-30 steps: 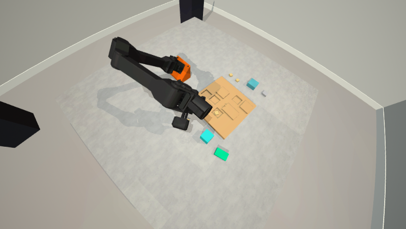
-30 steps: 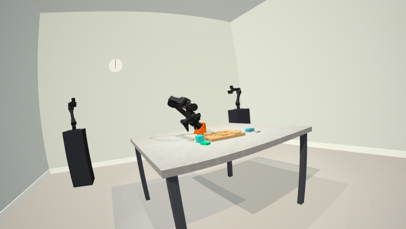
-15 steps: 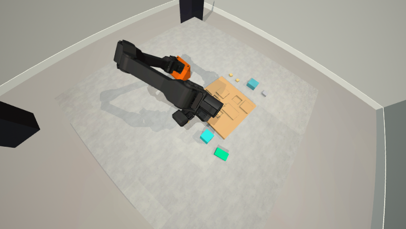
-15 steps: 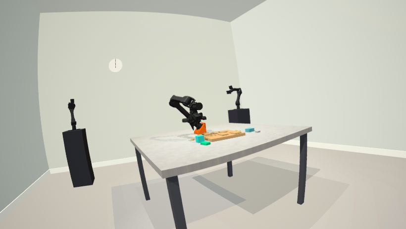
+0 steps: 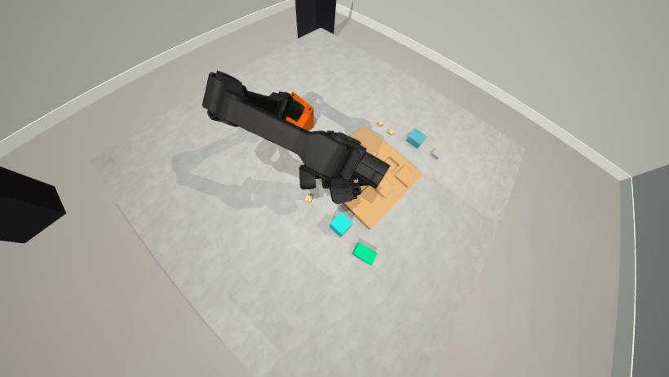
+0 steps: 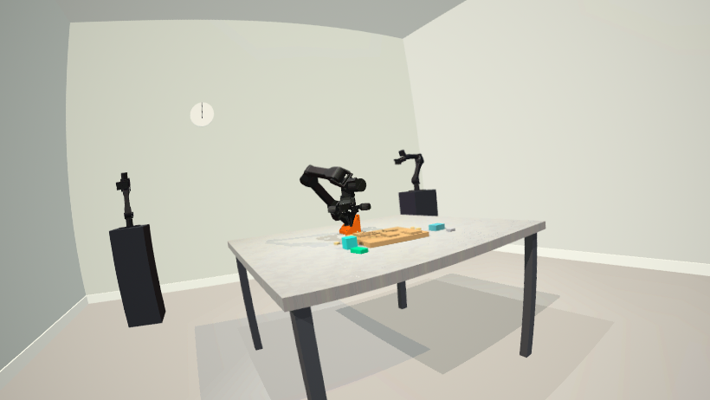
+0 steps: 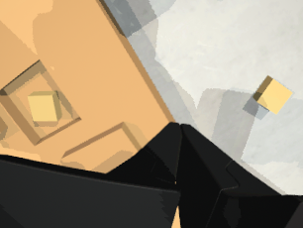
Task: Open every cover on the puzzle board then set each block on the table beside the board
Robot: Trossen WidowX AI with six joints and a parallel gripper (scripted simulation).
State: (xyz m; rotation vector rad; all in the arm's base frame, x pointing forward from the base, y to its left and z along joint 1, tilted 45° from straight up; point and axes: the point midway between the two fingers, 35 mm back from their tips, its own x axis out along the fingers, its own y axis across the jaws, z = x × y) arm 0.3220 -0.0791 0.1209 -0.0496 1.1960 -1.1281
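My gripper tip is now 9 cm short of the cyan block, 5 cm to the left of it and 5 cm above it. From my gripper tip the other things lie so: green block: 20 cm ahead, 7 cm to the right, 7 cm below; then small grey block: 18 cm ahead, 43 cm to the left, 7 cm below.
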